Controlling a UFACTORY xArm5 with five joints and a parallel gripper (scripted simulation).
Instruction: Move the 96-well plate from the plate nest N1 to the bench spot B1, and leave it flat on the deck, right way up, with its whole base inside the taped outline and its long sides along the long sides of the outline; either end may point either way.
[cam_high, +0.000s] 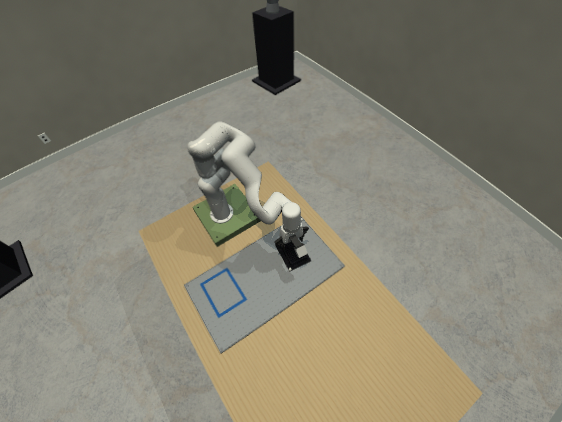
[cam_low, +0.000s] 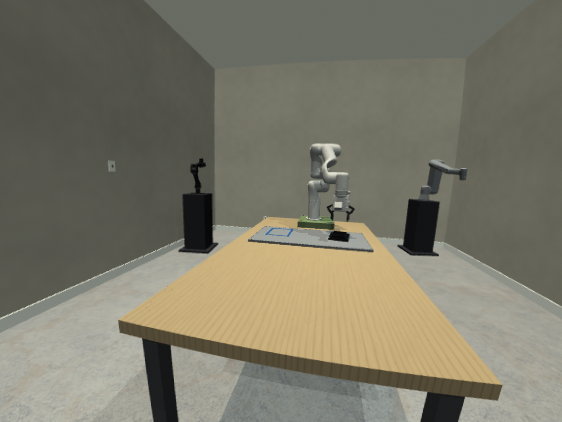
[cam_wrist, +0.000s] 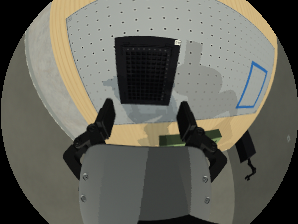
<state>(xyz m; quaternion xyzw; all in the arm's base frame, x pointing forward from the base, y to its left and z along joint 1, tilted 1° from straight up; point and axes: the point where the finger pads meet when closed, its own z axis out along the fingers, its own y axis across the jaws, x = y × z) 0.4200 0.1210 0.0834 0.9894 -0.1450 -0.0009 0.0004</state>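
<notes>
Right now the black 96-well plate is 100 mm below my hand. The rest, counted from my hand: black plate nest N1 (110 mm below).
</notes>
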